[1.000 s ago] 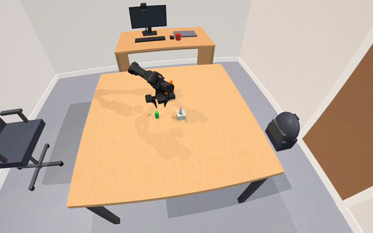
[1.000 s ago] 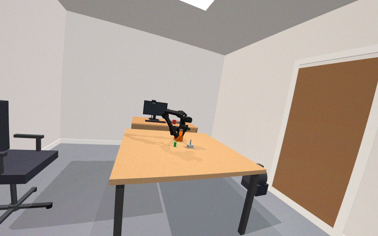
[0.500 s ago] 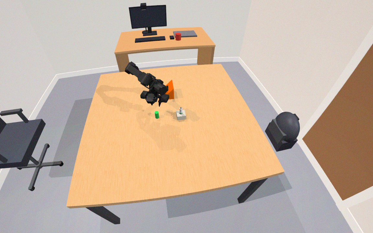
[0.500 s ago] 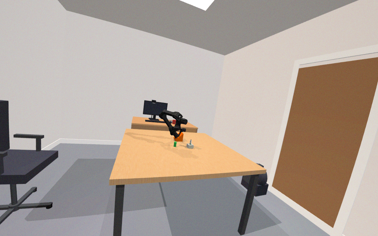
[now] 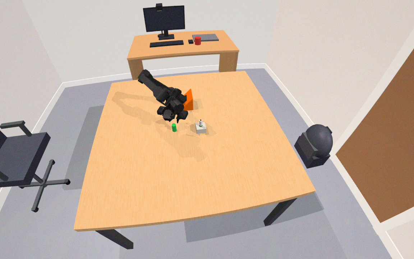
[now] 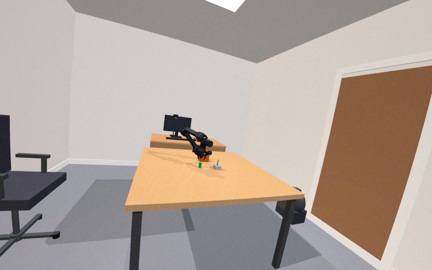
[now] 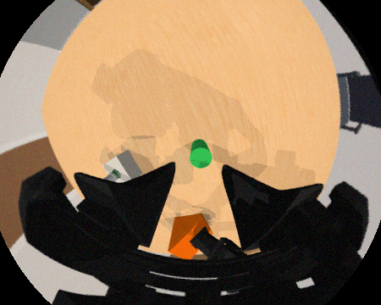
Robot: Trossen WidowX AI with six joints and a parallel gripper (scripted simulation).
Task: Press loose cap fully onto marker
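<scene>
Now: the green cap 5 cm below my gripper tip. Also, from my gripper tip: marker 17 cm to the left, 1 cm below, 1 cm ahead.
</scene>
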